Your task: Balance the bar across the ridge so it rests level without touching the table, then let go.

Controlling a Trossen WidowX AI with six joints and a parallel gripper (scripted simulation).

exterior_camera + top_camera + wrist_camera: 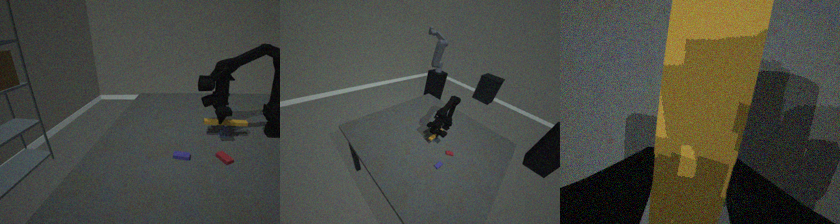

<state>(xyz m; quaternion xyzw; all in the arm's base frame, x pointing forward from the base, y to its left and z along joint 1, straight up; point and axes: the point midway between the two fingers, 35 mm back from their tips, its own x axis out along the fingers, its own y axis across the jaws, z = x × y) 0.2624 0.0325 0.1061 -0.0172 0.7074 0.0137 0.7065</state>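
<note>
Now: the yellow bar 3 cm behind my gripper tip. The rest, counted from my gripper tip: purple block 19 cm to the left, 16 cm ahead, 6 cm below; then red block 19 cm to the left, 6 cm below, 1 cm behind.
</note>
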